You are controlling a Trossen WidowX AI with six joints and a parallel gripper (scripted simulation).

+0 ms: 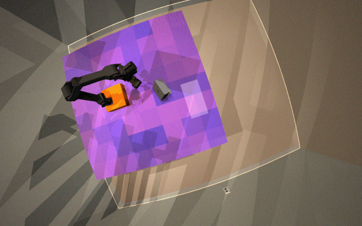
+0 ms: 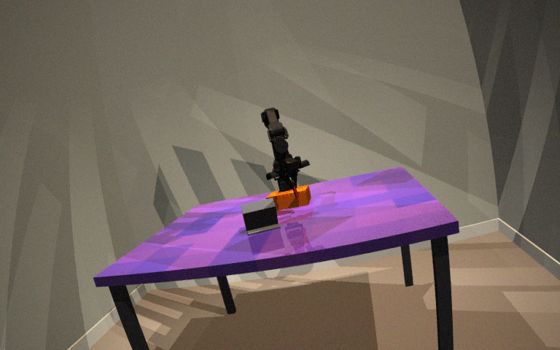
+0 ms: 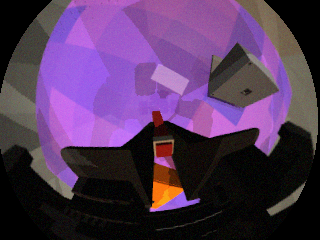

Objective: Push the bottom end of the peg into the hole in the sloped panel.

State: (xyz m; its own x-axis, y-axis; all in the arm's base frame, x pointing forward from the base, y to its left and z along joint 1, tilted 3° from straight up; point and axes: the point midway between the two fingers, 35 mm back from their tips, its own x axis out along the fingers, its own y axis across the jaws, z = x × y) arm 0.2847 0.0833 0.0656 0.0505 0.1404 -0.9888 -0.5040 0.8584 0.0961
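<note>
Now: the grey sloped panel 160 mm ahead of my gripper tip, 140 mm to the right of it and 60 mm below it. Round my gripper tip: dark red peg: 20 mm above.
</note>
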